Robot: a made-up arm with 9 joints. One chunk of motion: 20 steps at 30 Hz.
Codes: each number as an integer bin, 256 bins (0 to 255) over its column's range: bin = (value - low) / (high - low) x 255, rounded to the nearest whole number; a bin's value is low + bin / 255 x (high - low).
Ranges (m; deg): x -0.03..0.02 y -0.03..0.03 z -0.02..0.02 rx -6..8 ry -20..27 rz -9..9
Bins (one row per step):
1: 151 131 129 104 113 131
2: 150 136 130 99 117 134
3: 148 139 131 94 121 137
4: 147 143 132 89 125 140
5: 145 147 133 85 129 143
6: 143 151 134 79 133 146
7: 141 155 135 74 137 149
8: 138 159 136 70 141 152
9: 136 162 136 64 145 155
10: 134 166 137 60 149 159
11: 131 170 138 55 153 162
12: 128 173 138 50 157 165
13: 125 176 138 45 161 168
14: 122 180 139 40 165 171
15: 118 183 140 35 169 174
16: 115 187 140 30 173 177
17: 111 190 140 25 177 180
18: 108 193 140 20 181 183
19: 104 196 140 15 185 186
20: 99 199 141 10 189 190
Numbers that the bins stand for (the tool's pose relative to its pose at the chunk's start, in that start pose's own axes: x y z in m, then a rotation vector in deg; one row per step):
1: -0.0004 0.0008 0.0002 -0.29 0.83 0.25
2: -0.0006 0.0020 0.0004 -0.56 1.56 0.46
3: -0.0010 0.0027 0.0005 -0.84 2.30 0.67
4: -0.0012 0.0036 0.0007 -1.11 3.04 0.88
5: -0.0016 0.0046 0.0009 -1.33 3.78 1.09
6: -0.0020 0.0055 0.0010 -1.66 4.51 1.31
7: -0.0024 0.0065 0.0012 -1.94 5.25 1.52
8: -0.0029 0.0074 0.0013 -2.16 5.99 1.73
9: -0.0033 0.0081 0.0013 -2.49 6.73 1.94
10: -0.0037 0.0091 0.0015 -2.71 7.46 2.22
11: -0.0043 0.0100 0.0016 -2.98 8.20 2.44
12: -0.0049 0.0107 0.0016 -3.25 8.94 2.65
13: -0.0055 0.0114 0.0016 -3.53 9.67 2.86
14: -0.0061 0.0124 0.0018 -3.80 10.41 3.07
15: -0.0069 0.0131 0.0020 -4.08 11.15 3.28
16: -0.0075 0.0140 0.0020 -4.35 11.89 3.49
17: -0.0082 0.0147 0.0020 -4.63 12.62 3.71
18: -0.0088 0.0154 0.0020 -4.90 13.36 3.92
19: -0.0096 0.0161 0.0020 -5.18 14.10 4.13
20: -0.0106 0.0168 0.0021 -5.45 14.84 4.41

